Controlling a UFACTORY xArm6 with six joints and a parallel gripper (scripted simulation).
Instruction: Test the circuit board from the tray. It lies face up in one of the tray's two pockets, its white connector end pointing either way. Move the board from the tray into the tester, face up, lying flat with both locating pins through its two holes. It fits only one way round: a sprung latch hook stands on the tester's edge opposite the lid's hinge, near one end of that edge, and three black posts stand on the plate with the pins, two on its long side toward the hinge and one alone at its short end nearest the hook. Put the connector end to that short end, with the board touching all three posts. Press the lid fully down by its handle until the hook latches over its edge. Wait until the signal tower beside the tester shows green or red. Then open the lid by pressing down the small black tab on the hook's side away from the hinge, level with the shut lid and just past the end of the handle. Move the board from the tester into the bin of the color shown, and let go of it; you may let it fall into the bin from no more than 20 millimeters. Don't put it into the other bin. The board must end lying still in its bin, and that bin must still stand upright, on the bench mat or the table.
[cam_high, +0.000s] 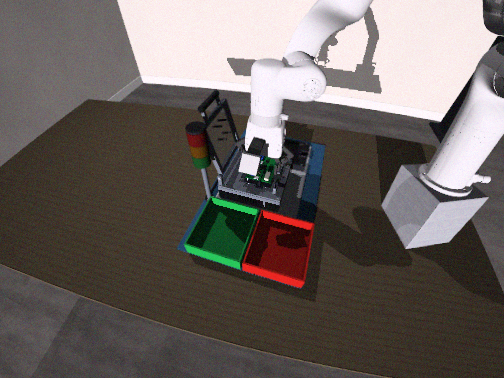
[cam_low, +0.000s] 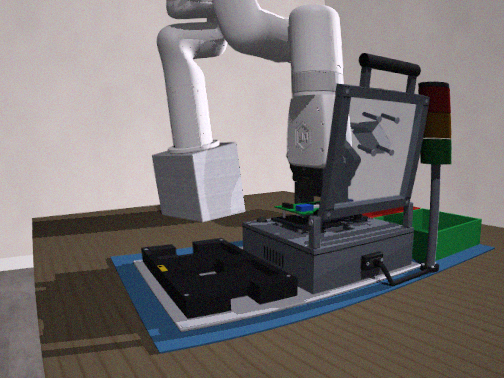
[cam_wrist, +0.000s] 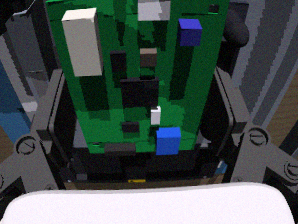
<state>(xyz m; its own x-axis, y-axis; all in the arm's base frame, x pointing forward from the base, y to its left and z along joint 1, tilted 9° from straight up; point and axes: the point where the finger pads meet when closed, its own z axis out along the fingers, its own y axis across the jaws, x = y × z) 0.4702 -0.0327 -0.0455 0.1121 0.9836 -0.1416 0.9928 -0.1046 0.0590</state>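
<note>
Right now my hand is right at the green circuit board. Round my hand: clear lid (12 cm ahead, 1 cm to the right, 9 cm above); green bin (7 cm ahead, 19 cm to the left, 8 cm below); plate (1 cm ahead, 1 cm to the left, 2 cm below).
</note>
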